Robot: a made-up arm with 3 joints. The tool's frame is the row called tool.
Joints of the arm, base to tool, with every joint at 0 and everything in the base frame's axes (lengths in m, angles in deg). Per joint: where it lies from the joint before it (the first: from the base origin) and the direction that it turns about. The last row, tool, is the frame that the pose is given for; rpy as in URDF.
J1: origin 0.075 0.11 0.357 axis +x
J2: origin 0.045 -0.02 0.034 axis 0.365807 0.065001 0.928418
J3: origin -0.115 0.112 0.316 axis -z
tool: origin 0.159 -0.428 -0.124 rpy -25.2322 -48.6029 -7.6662
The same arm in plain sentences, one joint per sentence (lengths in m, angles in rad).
The arm has three revolute joints in a row. What follows holds with every joint at zero, and every direction is one of the base frame's.
The first joint sits 0.075 m along +x and 0.11 m along +y and 0.357 m along +z from the base frame's origin and turns about +x.
The second joint sits 0.045 m along +x and 0.02 m along -y and 0.034 m along +z from the first joint and turns about the direction (0.365807, 0.065001, 0.928418).
The third joint sits 0.115 m along -x and 0.112 m along +y and 0.316 m along +z from the second joint and turns about -z.
The tool frame, which is the frame that the pose is given for, sits 0.159 m along +x and 0.428 m along -y and 0.124 m along -z from the third joint; its axes are the base frame's turned by roll -0.4404, pitch -0.8483 and yaw -0.1338 rad (as in URDF: about the fixed x, then y, then z).

